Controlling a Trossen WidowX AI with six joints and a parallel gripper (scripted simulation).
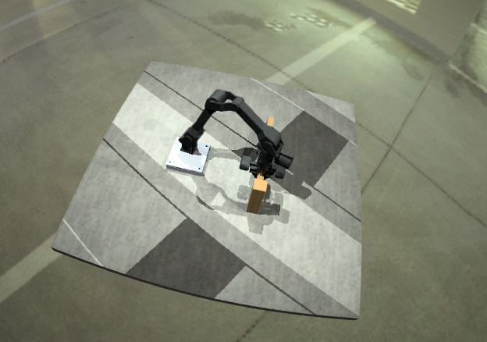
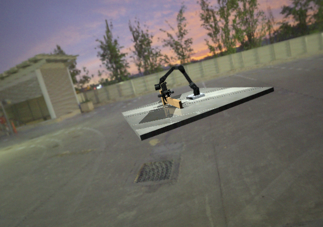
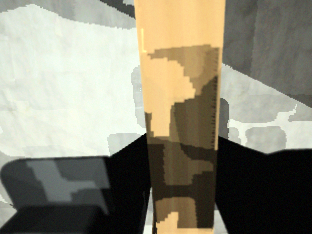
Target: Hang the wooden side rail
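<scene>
Now: the wooden headboard post 10 mm ahead of my gripper tip, 120 mm to the right of it and 40 mm above it.
</scene>
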